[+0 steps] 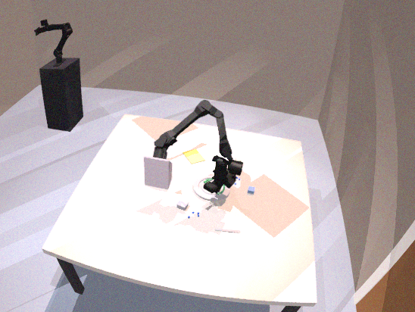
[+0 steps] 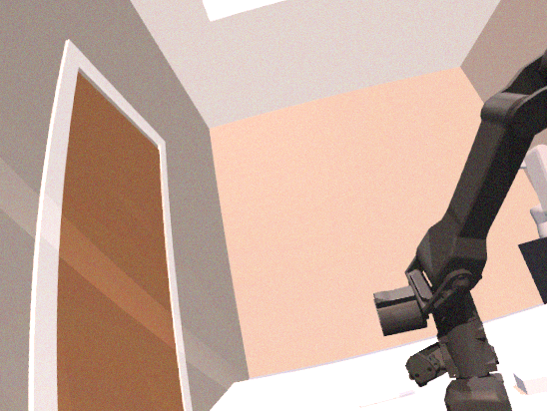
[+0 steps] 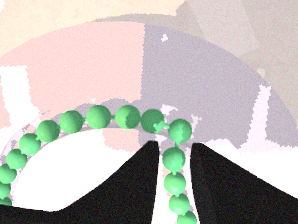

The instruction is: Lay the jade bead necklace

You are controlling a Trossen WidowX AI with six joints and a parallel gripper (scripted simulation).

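Right now the round white bead board is 30 mm behind my gripper tip, 40 mm to the left of it and 10 mm below it. Round my gripper tip: thin rod (80 mm ahead, 240 mm to the right, 10 mm below); blue block (180 mm ahead, 70 mm to the left, 10 mm below); cream block (90 mm ahead, 290 mm to the left).
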